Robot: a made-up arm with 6 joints. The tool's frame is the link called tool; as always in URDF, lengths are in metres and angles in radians. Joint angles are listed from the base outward. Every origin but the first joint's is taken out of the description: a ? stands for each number. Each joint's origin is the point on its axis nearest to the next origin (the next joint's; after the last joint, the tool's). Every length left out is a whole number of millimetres.
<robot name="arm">
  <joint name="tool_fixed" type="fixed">
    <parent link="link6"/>
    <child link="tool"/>
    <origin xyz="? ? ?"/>
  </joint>
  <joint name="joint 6" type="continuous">
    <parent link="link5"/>
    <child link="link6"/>
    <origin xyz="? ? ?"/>
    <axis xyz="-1 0 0"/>
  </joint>
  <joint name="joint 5" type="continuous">
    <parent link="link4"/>
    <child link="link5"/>
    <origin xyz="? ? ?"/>
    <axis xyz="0 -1 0"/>
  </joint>
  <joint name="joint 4" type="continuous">
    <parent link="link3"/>
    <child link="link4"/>
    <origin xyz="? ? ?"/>
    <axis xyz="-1 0 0"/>
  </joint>
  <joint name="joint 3" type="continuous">
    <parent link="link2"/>
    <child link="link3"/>
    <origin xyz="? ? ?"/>
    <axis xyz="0 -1 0"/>
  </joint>
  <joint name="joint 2" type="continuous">
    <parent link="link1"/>
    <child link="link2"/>
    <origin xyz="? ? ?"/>
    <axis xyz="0 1 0"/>
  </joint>
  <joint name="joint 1" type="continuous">
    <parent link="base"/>
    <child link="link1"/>
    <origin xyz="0 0 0.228"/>
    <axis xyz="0 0 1"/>
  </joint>
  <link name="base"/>
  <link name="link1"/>
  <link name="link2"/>
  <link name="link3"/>
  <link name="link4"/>
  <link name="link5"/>
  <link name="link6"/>
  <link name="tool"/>
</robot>
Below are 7 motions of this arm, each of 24 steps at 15 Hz.
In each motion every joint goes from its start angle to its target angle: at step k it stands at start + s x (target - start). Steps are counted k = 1, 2, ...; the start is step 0. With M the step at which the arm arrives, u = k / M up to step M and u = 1 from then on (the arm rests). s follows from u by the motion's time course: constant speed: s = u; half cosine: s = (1 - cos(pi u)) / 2; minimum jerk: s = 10 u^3 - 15 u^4 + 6 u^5.
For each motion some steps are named. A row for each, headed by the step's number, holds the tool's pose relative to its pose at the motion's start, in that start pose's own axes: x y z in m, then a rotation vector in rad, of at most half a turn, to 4 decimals.
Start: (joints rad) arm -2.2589 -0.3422 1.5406 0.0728 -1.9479 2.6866
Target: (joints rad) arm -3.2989 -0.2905 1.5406 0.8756 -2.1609 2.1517
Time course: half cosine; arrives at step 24
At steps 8, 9, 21, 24:
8: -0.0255 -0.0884 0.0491 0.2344 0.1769 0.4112
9: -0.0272 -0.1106 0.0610 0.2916 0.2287 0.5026
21: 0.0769 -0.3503 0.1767 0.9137 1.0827 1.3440
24: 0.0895 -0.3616 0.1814 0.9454 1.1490 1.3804

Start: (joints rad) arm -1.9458 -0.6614 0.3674 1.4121 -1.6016 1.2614
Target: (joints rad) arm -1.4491 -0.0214 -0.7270 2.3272 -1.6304 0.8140
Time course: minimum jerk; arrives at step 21
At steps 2, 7, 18, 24:
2: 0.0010 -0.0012 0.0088 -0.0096 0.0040 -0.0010
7: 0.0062 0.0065 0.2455 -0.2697 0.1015 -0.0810
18: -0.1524 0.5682 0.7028 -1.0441 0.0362 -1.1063
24: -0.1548 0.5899 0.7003 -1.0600 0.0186 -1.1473

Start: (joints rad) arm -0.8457 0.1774 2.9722 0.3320 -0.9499 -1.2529
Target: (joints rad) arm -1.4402 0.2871 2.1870 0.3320 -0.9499 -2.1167
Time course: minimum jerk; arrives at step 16
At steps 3, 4, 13, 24:
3: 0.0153 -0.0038 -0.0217 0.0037 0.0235 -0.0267
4: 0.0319 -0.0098 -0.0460 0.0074 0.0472 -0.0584
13: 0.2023 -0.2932 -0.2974 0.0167 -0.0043 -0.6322
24: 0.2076 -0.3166 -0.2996 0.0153 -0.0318 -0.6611

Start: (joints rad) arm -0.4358 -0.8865 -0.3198 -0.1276 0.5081 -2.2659
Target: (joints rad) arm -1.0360 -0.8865 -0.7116 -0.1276 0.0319 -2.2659
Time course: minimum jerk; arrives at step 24
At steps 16, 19, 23, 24:
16: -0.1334 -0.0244 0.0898 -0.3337 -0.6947 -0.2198
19: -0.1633 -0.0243 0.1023 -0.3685 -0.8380 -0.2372
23: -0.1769 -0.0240 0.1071 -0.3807 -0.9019 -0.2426
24: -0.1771 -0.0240 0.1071 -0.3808 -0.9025 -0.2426

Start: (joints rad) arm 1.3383 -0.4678 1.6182 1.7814 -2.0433 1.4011
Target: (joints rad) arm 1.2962 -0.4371 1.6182 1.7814 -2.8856 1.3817
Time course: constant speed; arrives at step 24
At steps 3, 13, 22, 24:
3: -0.0037 0.0022 0.0033 0.0019 0.0228 0.0995
13: -0.0158 0.0098 0.0144 0.0125 0.1010 0.4309
22: -0.0263 0.0167 0.0246 0.0274 0.1732 0.7288
24: -0.0286 0.0182 0.0269 0.0313 0.1894 0.7950

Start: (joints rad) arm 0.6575 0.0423 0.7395 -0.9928 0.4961 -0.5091
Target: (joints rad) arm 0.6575 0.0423 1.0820 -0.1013 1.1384 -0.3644
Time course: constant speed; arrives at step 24
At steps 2, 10, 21, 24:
2: 0.0096 0.0184 0.0050 -0.0648 -0.0337 0.0839
10: 0.0410 0.0983 0.0250 -0.2990 -0.1829 0.4377
21: 0.0612 0.2204 0.0506 -0.5553 -0.4154 0.9604
24: 0.0615 0.2550 0.0569 -0.6119 -0.4815 1.1085

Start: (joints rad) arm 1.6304 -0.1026 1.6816 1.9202 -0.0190 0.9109
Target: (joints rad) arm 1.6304 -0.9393 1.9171 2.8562 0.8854 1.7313
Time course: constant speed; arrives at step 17
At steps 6, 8, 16, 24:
6: -0.0732 -0.1334 -0.3235 -0.6565 0.1852 -0.2518
8: -0.1208 -0.1731 -0.4225 -0.8859 0.2437 -0.2811
16: -0.4049 -0.2990 -0.7534 -1.7643 0.3564 -0.1340
24: -0.4491 -0.3106 -0.7861 -1.8615 0.3491 -0.0894

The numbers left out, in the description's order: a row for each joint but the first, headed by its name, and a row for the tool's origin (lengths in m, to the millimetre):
tool: 0 0 0
joint 6: 0 0 0
joint 5: 0 -0.103 0
joint 4: 0.555 0 0
joint 3: 0 0 0.563
joint 2: 0 0 0

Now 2 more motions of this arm.
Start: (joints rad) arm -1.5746 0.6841 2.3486 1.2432 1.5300 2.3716
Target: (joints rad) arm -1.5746 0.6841 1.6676 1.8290 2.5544 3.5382
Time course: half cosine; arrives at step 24
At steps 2, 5, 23, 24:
2: -0.0010 -0.0036 0.0051 -0.0092 0.0029 -0.0170
5: -0.0062 -0.0227 0.0302 -0.0524 0.0257 -0.1008
23: -0.0648 -0.3040 0.2145 -0.1771 0.8412 -0.3544
24: -0.0651 -0.3057 0.2149 -0.1764 0.8460 -0.3517

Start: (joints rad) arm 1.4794 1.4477 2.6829 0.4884 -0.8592 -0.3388
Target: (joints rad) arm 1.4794 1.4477 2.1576 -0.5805 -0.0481 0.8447
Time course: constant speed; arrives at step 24
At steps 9, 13, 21, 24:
9: 0.0973 0.0240 -0.1100 -0.1731 -0.0738 0.3123
13: 0.1303 0.0363 -0.1669 -0.2057 -0.1364 0.3882
21: 0.1738 0.0626 -0.2893 -0.2238 -0.2539 0.3986
24: 0.1821 0.0728 -0.3365 -0.2259 -0.2789 0.3556

